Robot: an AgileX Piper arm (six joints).
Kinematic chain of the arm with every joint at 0, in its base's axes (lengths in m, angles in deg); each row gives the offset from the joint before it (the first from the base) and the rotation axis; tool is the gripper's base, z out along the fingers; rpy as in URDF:
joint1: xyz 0 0 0.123 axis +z
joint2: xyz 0 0 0 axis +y
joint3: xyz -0.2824 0 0.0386 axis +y
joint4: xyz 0.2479 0 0.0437 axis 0.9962 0 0.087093
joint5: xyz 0 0 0 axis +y
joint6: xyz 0.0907 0 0.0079 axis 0.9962 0 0.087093
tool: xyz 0 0 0 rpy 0 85 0
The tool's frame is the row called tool.
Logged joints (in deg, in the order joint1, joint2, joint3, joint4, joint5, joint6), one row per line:
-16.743, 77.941, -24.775, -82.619, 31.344, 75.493
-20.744, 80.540, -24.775, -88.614, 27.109, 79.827
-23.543, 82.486, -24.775, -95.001, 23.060, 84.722
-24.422, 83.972, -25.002, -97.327, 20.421, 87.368
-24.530, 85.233, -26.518, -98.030, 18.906, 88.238
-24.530, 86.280, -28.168, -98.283, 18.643, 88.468
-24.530, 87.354, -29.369, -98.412, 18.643, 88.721
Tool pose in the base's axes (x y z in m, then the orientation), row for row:
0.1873, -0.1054, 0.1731, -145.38, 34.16, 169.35
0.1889, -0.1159, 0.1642, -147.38, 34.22, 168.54
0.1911, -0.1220, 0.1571, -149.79, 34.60, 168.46
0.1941, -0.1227, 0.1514, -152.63, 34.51, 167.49
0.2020, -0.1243, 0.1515, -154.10, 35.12, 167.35
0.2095, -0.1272, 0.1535, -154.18, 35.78, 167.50
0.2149, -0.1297, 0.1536, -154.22, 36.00, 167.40
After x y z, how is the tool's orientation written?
As angles about the fixed x, y, z axes (roll, pitch, yaw), in degrees.
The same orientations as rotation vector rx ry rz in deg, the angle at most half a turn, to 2 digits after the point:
26.75, 140.28, -48.17
27.05, 140.79, -45.96
26.34, 141.08, -42.88
26.49, 141.82, -39.69
26.20, 141.54, -37.82
26.07, 140.90, -37.58
26.21, 140.68, -37.55

